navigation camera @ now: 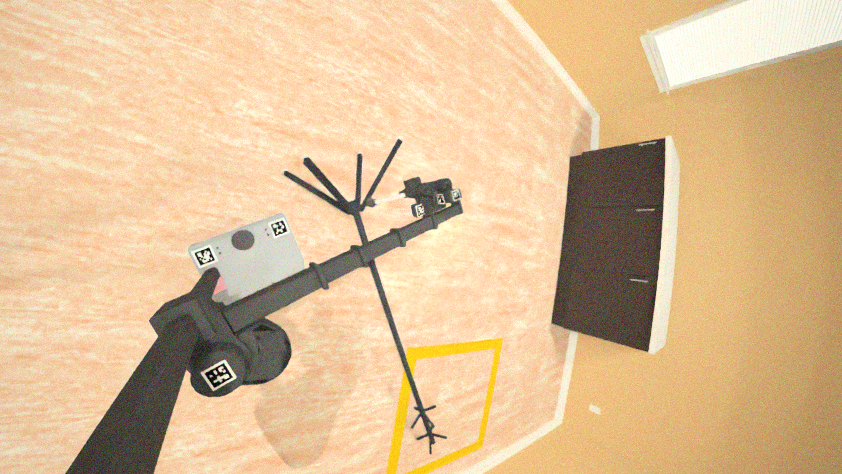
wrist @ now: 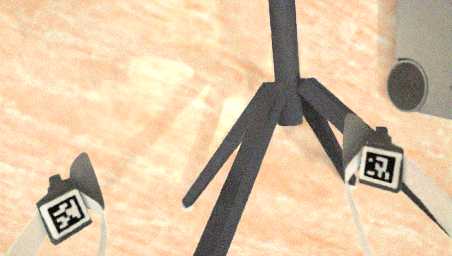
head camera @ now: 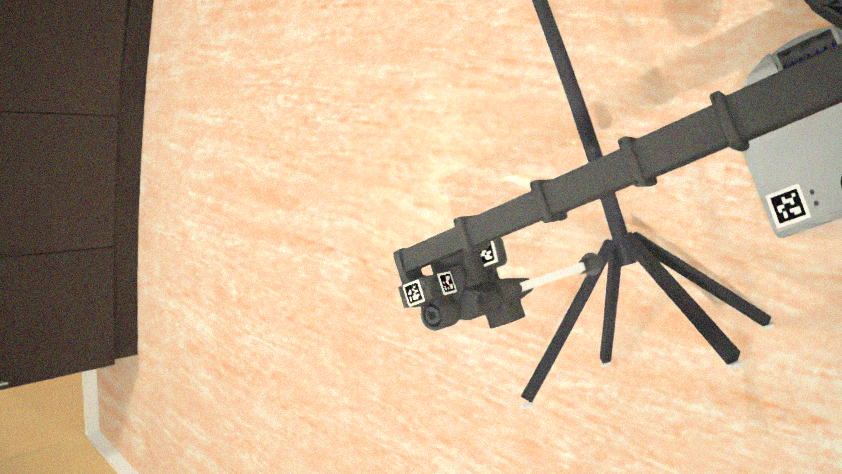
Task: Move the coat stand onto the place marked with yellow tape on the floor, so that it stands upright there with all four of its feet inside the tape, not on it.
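Seen in the pictures: gripper, between the fingertips: point(navigation camera: 387, 196) point(wrist: 220, 153); robot's base, origin of its link: point(navigation camera: 243, 239).
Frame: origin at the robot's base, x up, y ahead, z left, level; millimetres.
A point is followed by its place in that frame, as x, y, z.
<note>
The black coat stand point(head camera: 566, 70) {173, -403, -419} point(navigation camera: 389, 317) {163, -581, -415} point(wrist: 284, 45) {194, -97, -440} stands upright on the floor, its four legs spread from a low hub. The yellow tape point(navigation camera: 456, 347) {1, -1173, -846} lies on the floor in the navigation view; the feet are outside it, and the top of the pole overlaps it in that view. The tape does not show in the head or wrist views. My gripper point(wrist: 220, 153) {323, -22, -530} is open and empty, pointed at the stand's lower part. In the wrist view the pole and hub appear between the fingers, and the right finger overlaps a leg. Whether it touches is unclear.
My telescoping arm point(head camera: 671, 144) {669, -105, -174} point(navigation camera: 335, 267) {669, -99, -150} crosses in front of the pole in the head and navigation views. My grey base point(head camera: 789, 158) {160, -78, -99} point(navigation camera: 265, 259) {160, -92, -41} point(wrist: 425, 30) {93, -97, -171} is near the legs. A dark cabinet point(head camera: 58, 182) {415, -1034, -2485} point(navigation camera: 612, 241) {499, -1046, -2477} stands by the tan wall point(navigation camera: 748, 235) {1418, -1215, -3116}.
</note>
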